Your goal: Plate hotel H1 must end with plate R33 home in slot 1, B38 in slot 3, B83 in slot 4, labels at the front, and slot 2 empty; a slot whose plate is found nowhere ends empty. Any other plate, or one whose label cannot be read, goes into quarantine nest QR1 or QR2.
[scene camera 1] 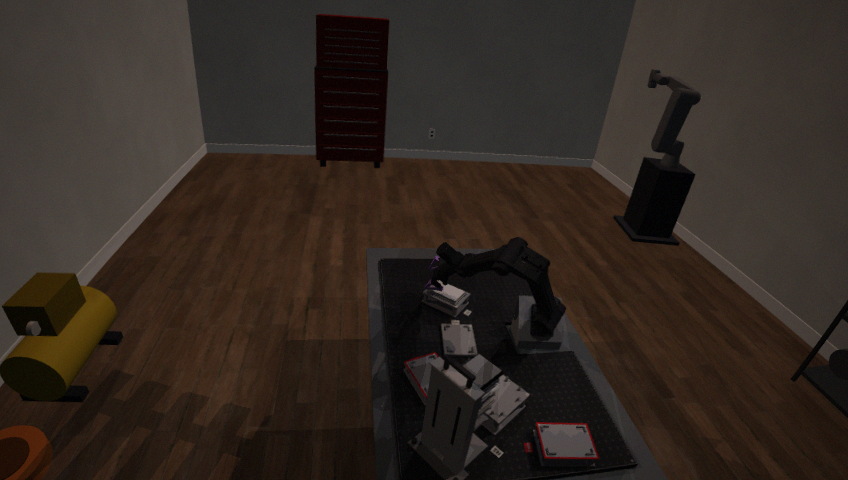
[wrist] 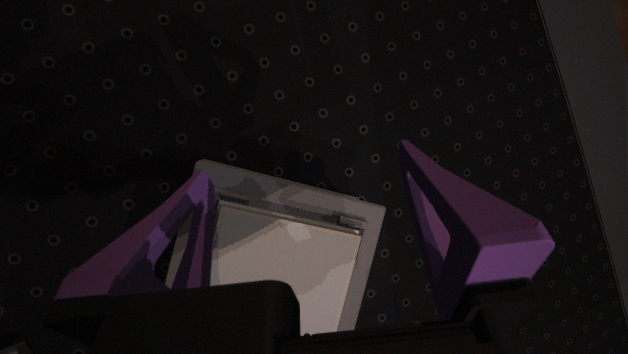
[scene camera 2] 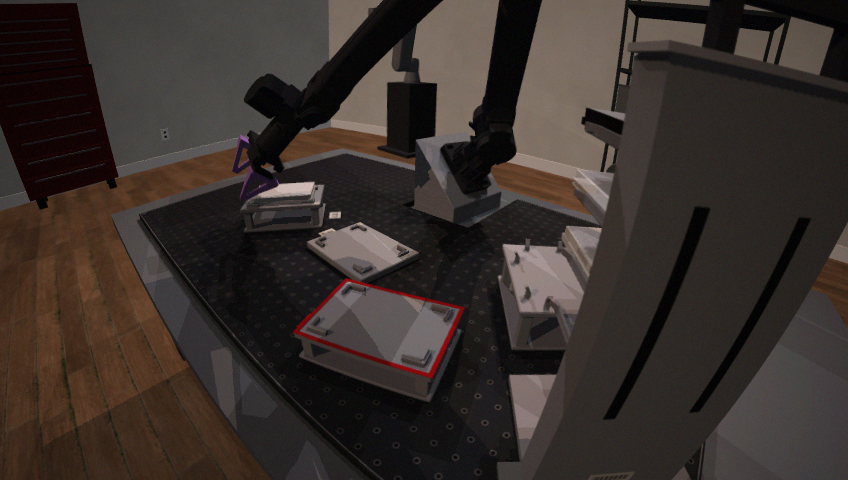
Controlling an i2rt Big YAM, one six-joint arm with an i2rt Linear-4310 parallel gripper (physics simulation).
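Places are measured from the arm's base along level axes (x up, y left, z back), in millimetres.
Pixels of known places: gripper, fingertip midpoint: (scene camera 1: 427, 278) (wrist: 301, 164) (scene camera 2: 238, 185); arm's base, link origin: (scene camera 1: 541, 320) (scene camera 2: 464, 168).
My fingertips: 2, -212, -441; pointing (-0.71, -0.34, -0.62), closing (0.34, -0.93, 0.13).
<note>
For each thing: its middle in the pictures, then the offset to it from my fingertips, as dx, dy, dz.
- pale plate, body centre: (wrist: 266, 323) (scene camera 2: 283, 193) (scene camera 1: 447, 291) -27, +41, +85
- raised nest, body centre: (wrist: 261, 300) (scene camera 2: 285, 206) (scene camera 1: 446, 297) -56, +40, +84
- tall grey hotel, body centre: (scene camera 2: 658, 287) (scene camera 1: 459, 407) +99, +716, +84
- low white nest, body centre: (scene camera 2: 360, 248) (scene camera 1: 458, 339) -76, +267, +128
A pale plate (scene camera 1: 449, 292) (scene camera 2: 288, 193) (wrist: 285, 260) lies on a raised nest (scene camera 2: 284, 208) (wrist: 370, 240) at the table's far end; its label cannot be read. My gripper (scene camera 1: 430, 276) (scene camera 2: 239, 184) (wrist: 301, 164) is open and empty, low by this plate. In the wrist view the left finger overlaps the nest's left edge and the right finger is off its right side. The tall grey hotel (scene camera 1: 449, 416) (scene camera 2: 672, 285) stands at the near end, back towards the cameras, hiding most slots. Red-rimmed quarantine nests show at the middle left (scene camera 2: 380, 327) and near right (scene camera 1: 566, 440).
A low white nest (scene camera 1: 458, 340) (scene camera 2: 363, 251) with corner guides lies between the far nest and the red-rimmed one. A raised stand with pegs (scene camera 2: 535, 276) is beside the hotel. The arm's base block (scene camera 1: 535, 333) (scene camera 2: 455, 184) stands at the table's right side.
</note>
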